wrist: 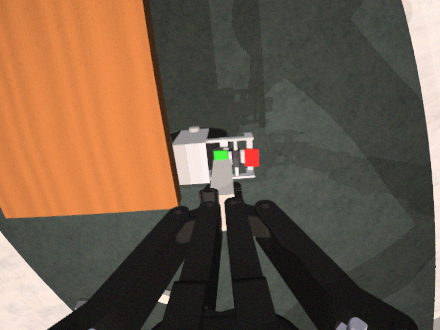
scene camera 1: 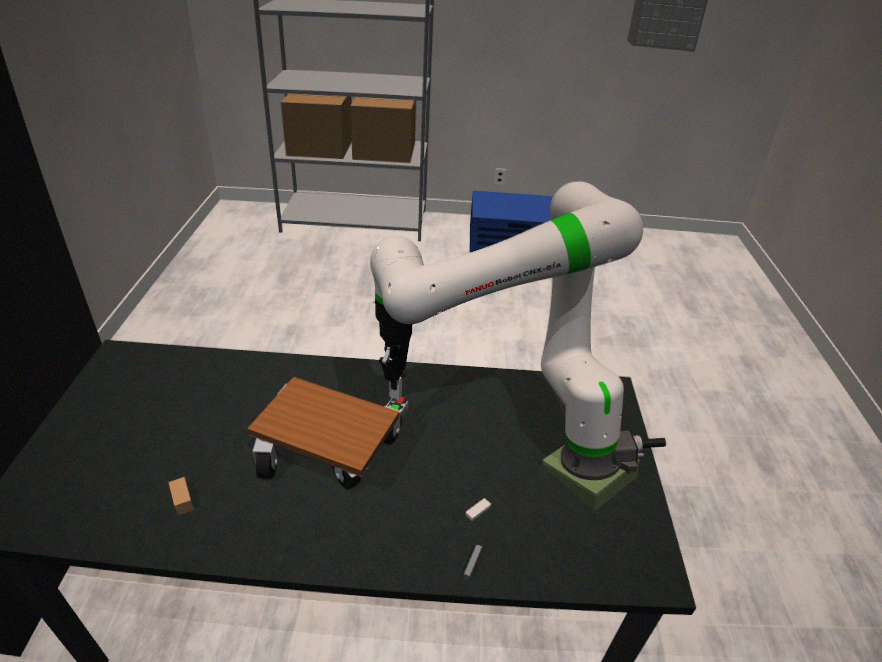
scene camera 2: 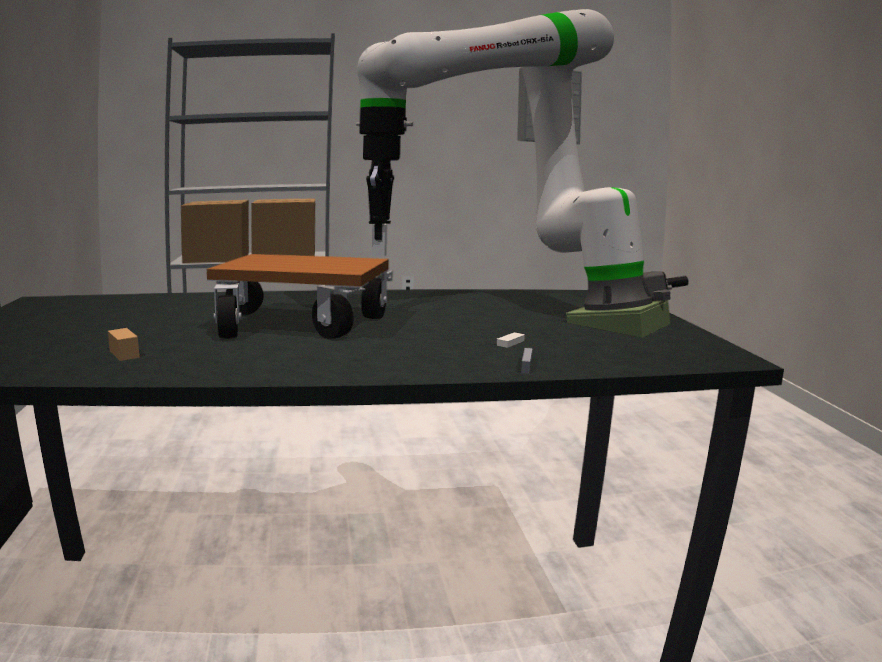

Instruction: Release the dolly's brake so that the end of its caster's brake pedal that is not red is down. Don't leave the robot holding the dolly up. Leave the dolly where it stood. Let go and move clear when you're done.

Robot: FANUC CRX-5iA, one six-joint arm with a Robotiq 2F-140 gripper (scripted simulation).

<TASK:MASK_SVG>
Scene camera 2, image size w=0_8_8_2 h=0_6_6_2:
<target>my gripper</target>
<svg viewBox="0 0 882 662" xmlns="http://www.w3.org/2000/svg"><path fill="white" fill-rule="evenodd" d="M364 135L363 159L372 160L371 171L369 170L369 176L366 178L370 212L369 224L372 224L372 256L385 257L387 256L387 224L390 224L390 221L387 220L390 218L394 181L391 164L387 159L400 159L401 136Z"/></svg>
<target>tan block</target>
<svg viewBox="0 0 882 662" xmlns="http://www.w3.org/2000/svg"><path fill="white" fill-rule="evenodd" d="M108 331L110 352L119 361L140 358L138 336L128 328Z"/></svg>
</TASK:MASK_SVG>
